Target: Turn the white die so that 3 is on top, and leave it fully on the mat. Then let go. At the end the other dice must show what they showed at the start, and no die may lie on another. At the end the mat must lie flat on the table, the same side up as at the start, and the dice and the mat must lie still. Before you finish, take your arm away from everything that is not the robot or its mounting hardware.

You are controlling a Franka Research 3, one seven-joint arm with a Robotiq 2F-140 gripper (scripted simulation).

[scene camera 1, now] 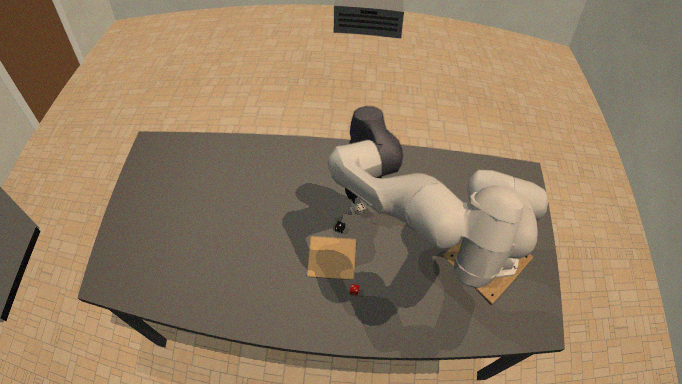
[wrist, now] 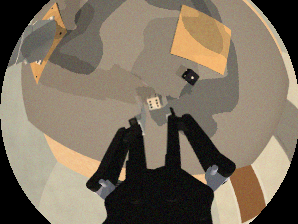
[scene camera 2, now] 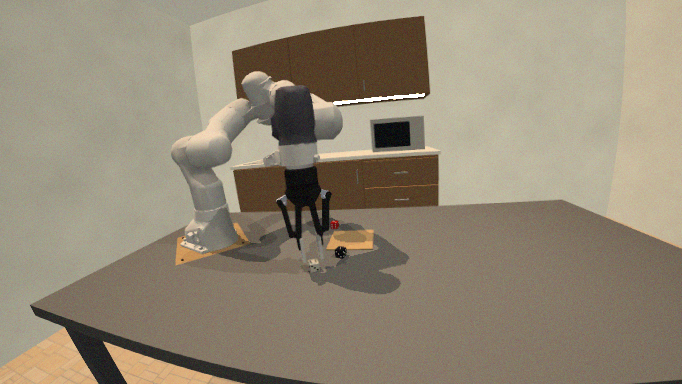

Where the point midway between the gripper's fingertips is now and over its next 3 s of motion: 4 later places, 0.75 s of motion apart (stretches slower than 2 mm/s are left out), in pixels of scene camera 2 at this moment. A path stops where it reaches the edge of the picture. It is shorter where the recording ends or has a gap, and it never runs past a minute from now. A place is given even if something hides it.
My gripper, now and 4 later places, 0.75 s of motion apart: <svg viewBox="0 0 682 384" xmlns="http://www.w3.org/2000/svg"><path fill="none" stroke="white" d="M312 258L313 265L314 268L311 241L319 229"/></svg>
